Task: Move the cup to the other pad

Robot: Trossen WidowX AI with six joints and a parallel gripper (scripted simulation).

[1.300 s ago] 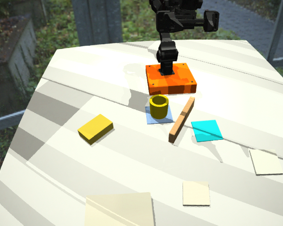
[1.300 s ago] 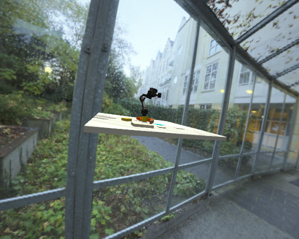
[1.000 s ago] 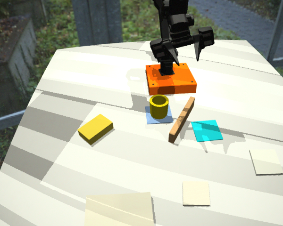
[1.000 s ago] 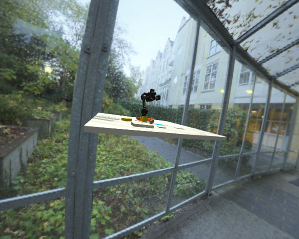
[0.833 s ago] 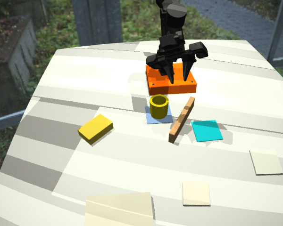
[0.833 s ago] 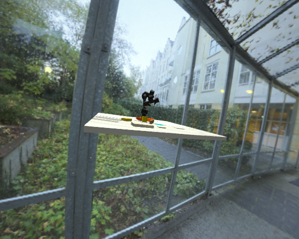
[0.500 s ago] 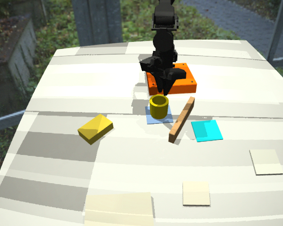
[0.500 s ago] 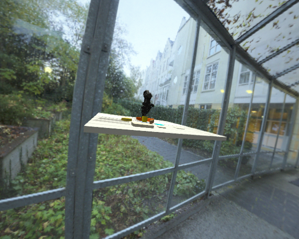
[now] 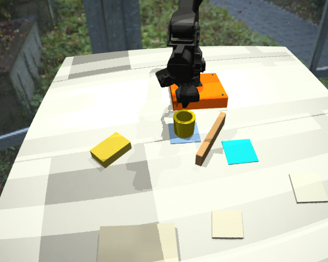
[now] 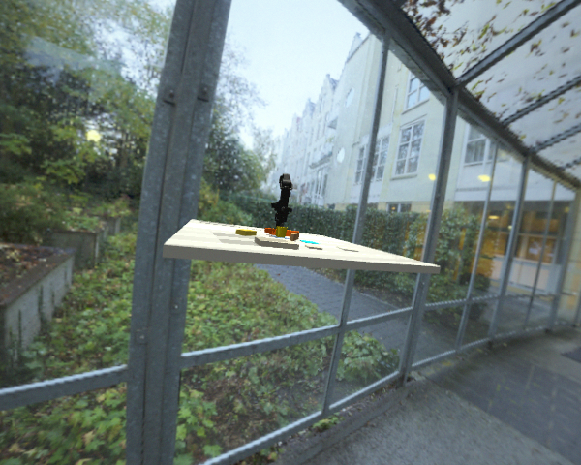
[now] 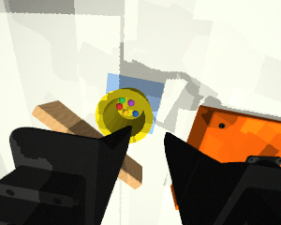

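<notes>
The yellow cup is 2 cm ahead of my gripper tip and 6 cm below it. The rest, counted from my gripper tip: cyan pad (15 cm ahead, 15 cm to the left, 11 cm below); wooden bar (9 cm ahead, 7 cm to the left, 8 cm below).
</notes>
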